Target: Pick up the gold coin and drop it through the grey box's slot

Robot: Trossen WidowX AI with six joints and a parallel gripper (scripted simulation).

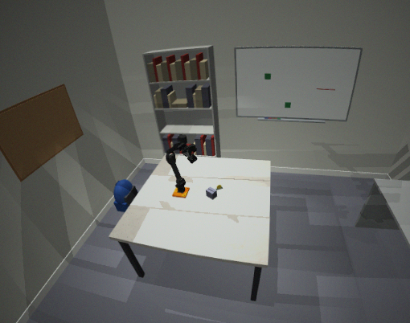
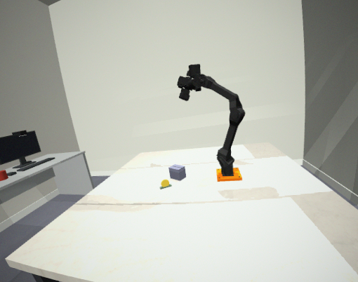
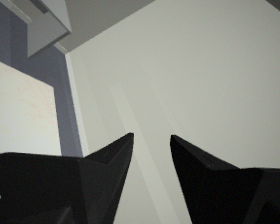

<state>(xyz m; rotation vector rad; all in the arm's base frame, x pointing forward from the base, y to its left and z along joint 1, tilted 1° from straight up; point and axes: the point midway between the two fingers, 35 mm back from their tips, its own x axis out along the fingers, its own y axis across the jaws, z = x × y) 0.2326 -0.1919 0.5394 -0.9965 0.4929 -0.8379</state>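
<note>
Now: the gold coin 540 mm below my gripper tip, 330 mm to the left of it and 100 mm ahead of it.
</note>
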